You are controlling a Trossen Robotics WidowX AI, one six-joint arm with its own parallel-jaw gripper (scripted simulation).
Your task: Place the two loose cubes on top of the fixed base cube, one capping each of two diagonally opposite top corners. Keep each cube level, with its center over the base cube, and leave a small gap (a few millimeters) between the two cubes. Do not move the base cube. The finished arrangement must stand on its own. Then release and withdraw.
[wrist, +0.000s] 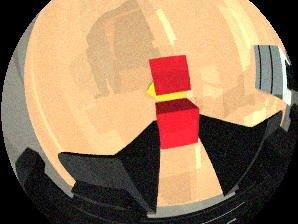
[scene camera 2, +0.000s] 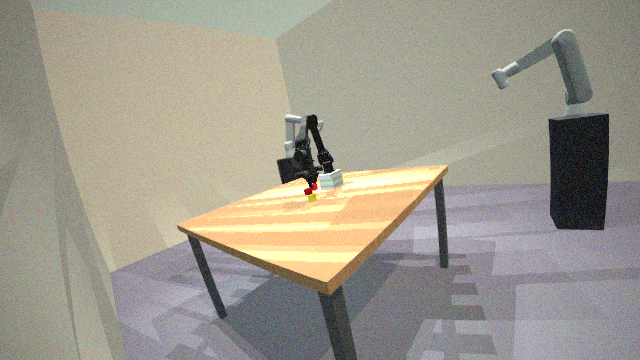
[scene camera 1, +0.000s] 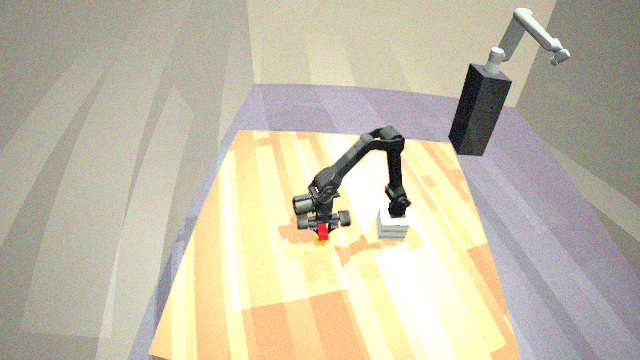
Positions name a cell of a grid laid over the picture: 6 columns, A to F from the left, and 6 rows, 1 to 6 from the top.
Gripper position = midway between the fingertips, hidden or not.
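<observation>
With my gripper (scene camera 1: D4) I am holding a red cube (wrist: D4). The wrist view shows me the gripper (wrist: D4) too, and in that same view I can see another red cube (wrist: D2).
</observation>
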